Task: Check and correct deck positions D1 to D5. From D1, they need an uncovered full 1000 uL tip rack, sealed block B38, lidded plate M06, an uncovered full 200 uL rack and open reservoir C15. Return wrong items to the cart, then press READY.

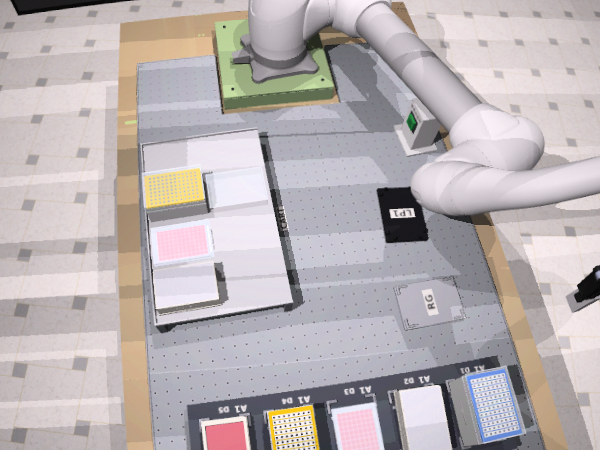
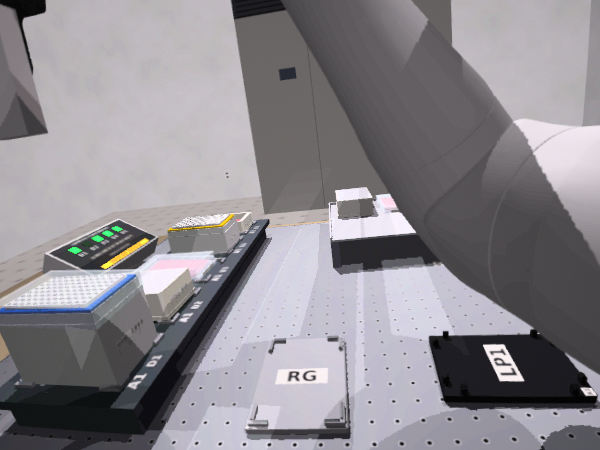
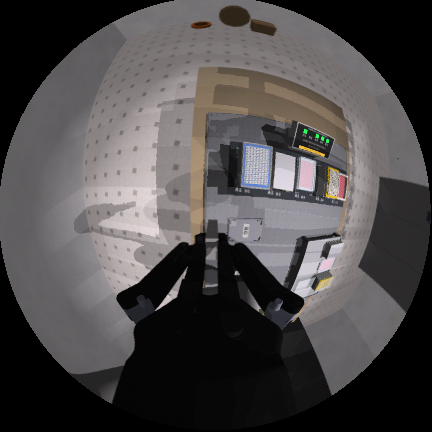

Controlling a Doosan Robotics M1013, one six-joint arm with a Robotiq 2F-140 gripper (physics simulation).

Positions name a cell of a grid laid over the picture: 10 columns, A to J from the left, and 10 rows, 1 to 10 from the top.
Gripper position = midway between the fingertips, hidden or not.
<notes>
My gripper (image 2: A4) is shut, with nothing in its grasp. Also in view: a blue-framed tip box (image 1: H10), a black LP1 pad (image 1: G5) and a grey RG pad (image 2: F9).
My gripper shows as well in image 3 (image 3: E6). The grey RG pad shows as well in image 1 (image 1: H7) and in image 3 (image 3: F6).
</notes>
